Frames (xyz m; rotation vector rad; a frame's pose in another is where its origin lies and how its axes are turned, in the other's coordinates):
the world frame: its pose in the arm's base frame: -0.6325 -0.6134 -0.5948 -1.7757 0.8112 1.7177
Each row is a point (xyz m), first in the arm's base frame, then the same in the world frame.
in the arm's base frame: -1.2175 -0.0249 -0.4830
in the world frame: -0.1494 0.0360 0.8231
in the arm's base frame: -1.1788 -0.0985 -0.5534
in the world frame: -0.0747 0.0551 0.7461
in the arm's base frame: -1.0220 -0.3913 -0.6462
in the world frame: 0.0356 0.1349 0.4292
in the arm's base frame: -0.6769 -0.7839 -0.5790
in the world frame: -0.0067 0.1485 -0.0959
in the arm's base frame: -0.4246 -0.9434 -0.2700
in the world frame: -0.3042 0.0802 -0.3983
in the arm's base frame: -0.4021 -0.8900 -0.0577
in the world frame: -0.5189 0.0341 -0.3842
